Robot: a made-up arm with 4 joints.
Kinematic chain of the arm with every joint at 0, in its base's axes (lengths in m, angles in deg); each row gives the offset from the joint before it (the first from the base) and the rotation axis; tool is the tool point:
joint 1: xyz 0 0 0.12 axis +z
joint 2: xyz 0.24 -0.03 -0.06 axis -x
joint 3: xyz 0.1 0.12 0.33 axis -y
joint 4: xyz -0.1 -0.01 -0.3 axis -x
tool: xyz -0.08 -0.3 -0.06
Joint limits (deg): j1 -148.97..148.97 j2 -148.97..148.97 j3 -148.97..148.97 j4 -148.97..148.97
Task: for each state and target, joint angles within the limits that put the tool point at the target. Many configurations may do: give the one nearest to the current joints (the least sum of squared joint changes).
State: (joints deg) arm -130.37 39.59 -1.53 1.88
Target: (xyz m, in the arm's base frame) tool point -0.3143 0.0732 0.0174
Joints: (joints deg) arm -146.34 29.37 7.63 -17.58
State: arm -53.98 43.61 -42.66 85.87
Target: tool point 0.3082 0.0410 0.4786
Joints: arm -32.77 26.38 -57.41 84.44
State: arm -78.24 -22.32 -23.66 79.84
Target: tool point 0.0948 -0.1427 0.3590
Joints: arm -75.96 6.87 7.30 90.18
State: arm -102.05 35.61 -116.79 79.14
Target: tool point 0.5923 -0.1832 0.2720
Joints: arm -63.22 44.71 -121.57 116.33
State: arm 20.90 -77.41 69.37 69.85
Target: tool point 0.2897 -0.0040 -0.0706
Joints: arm 33.87 -108.80 39.07 62.87
